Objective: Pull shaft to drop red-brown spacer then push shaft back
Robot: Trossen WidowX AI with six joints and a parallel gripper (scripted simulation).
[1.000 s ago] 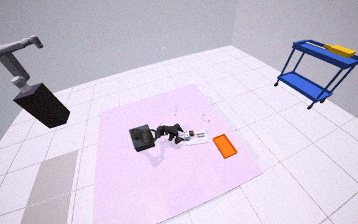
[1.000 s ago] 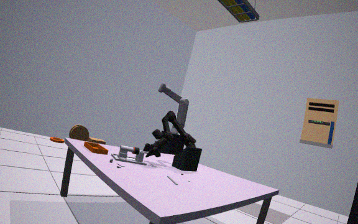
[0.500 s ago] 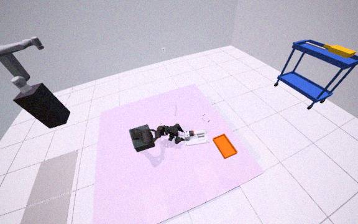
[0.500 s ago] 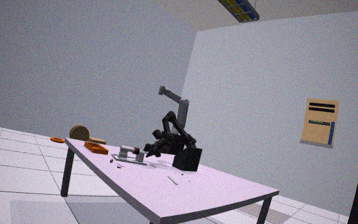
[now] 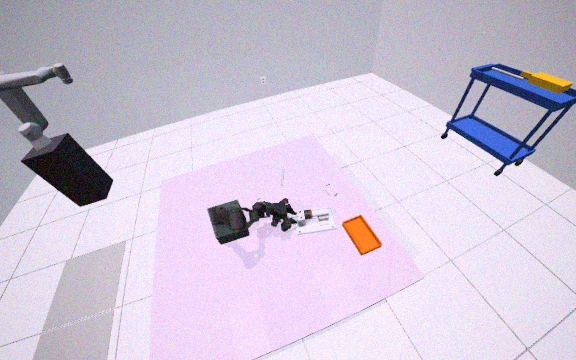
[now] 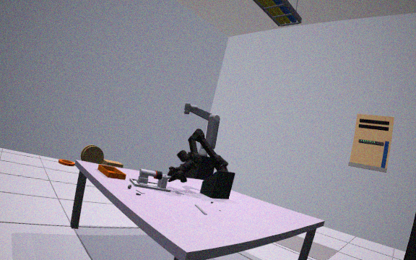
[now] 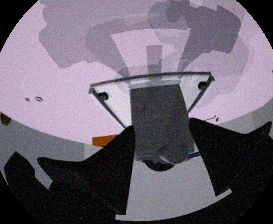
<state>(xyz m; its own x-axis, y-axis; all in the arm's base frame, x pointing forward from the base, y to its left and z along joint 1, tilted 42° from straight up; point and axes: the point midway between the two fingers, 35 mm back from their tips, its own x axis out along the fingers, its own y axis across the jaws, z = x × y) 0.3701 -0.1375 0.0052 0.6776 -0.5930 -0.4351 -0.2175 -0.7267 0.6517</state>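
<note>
My gripper tip is 5 cm short of the shaft, 1 cm to the left of it and 2 cm below it. From my gripper tip the other things lie so: orange tray (30 cm ahead, 20 cm to the right, 5 cm below).
</note>
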